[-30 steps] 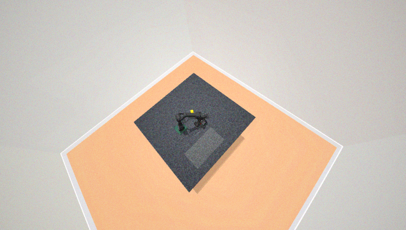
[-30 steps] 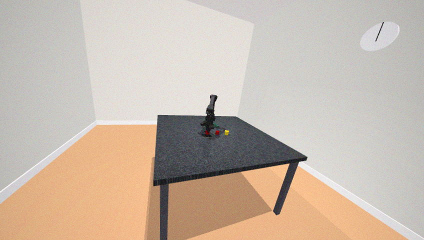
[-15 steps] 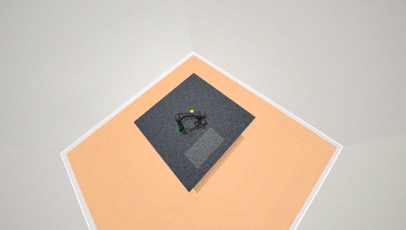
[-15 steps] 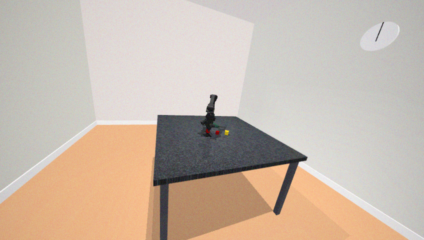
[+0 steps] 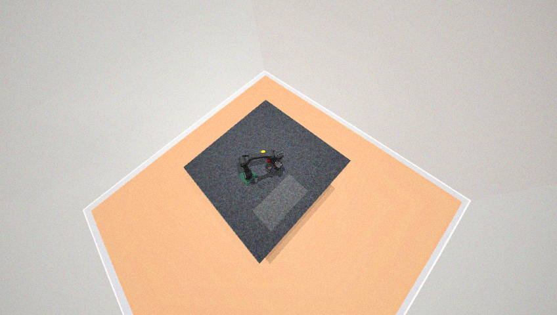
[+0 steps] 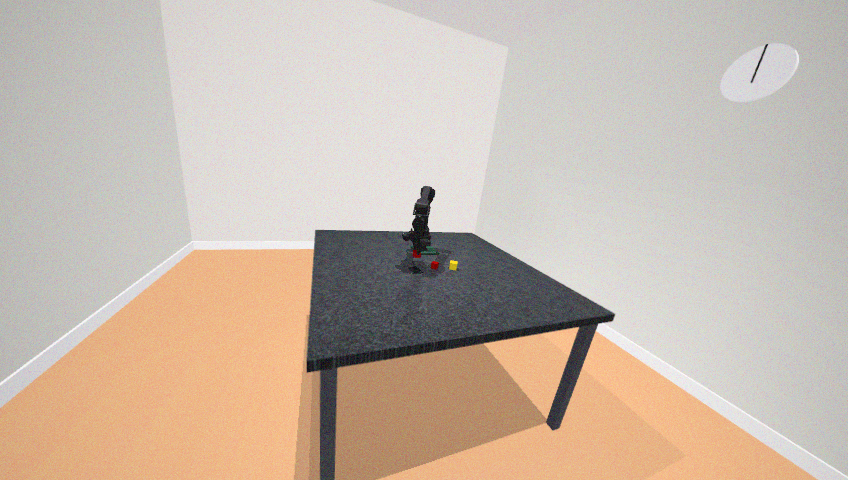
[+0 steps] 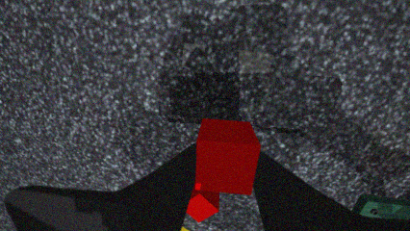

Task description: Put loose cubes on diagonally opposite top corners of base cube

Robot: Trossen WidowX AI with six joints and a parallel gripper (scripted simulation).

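The yellow cube is 22 cm to the left of my gripper tip, 6 cm below it and 4 cm ahead of it.
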